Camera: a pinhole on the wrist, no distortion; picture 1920 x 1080 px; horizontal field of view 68.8 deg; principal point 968.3 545.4 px. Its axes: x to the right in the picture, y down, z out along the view. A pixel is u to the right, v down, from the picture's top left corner.
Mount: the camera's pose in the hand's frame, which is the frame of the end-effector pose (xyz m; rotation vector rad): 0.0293 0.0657 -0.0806 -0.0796 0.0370 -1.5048
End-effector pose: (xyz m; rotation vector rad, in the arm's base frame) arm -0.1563 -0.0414 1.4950 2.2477 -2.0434 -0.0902
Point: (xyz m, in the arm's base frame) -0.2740 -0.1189 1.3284
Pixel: 809.9 623.7
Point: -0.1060 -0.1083 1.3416
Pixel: 1797.7 622.8
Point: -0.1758 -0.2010 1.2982
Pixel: 1303.0 1014.2
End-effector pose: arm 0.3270 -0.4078 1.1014 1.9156 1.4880 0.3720
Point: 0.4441 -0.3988 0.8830
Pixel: 1583.5 645.9
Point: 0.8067 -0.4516 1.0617
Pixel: 127.2 777.9
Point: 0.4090 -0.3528 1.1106
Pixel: 1111.9 1032.9
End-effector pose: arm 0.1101 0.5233 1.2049 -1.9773 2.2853 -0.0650
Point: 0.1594 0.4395 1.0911
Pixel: 1843.6 769.8
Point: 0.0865 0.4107 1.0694
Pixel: 1333.8 1039.1
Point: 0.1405 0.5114 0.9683
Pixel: 1318.3 385.8
